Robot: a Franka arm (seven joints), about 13 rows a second.
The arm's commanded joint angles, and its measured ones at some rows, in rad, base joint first. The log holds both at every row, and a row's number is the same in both.
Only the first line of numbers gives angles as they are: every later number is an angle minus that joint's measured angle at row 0.
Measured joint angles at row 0:
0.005, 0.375, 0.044, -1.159, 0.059, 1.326, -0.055
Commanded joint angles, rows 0 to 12:
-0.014, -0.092, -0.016, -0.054, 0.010, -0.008, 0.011
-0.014, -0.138, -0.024, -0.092, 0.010, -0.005, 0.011
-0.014, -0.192, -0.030, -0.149, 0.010, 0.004, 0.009
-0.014, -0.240, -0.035, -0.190, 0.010, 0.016, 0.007
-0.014, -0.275, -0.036, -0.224, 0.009, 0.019, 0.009
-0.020, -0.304, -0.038, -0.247, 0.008, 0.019, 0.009
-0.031, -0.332, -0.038, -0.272, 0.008, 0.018, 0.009
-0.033, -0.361, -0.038, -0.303, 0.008, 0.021, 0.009
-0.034, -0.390, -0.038, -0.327, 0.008, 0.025, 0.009
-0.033, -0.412, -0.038, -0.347, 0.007, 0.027, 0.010
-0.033, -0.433, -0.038, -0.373, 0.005, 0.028, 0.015
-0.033, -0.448, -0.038, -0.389, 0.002, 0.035, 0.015
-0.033, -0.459, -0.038, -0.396, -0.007, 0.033, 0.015
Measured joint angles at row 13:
-0.019, -0.401, -0.047, -0.327, -0.001, 0.008, 0.004
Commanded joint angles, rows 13 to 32:
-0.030, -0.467, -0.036, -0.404, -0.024, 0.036, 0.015
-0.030, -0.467, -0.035, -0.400, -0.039, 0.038, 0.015
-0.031, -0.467, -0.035, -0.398, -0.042, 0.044, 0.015
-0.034, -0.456, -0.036, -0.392, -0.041, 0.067, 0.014
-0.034, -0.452, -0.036, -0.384, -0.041, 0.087, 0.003
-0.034, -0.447, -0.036, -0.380, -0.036, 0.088, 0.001
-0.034, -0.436, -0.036, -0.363, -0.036, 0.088, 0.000
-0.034, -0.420, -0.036, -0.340, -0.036, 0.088, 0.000
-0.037, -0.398, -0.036, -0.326, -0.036, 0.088, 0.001
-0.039, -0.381, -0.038, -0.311, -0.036, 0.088, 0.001
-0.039, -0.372, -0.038, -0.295, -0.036, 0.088, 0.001
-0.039, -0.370, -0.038, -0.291, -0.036, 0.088, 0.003
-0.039, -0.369, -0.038, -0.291, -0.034, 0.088, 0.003
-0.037, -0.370, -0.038, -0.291, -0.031, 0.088, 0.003
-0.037, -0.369, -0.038, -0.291, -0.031, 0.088, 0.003
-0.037, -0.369, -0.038, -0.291, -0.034, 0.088, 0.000
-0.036, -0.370, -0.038, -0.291, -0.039, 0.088, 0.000
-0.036, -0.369, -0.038, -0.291, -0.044, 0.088, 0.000
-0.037, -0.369, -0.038, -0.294, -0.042, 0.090, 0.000
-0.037, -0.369, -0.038, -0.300, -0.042, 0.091, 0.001
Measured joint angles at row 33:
-0.021, -0.381, -0.049, -0.317, -0.034, 0.100, 0.004
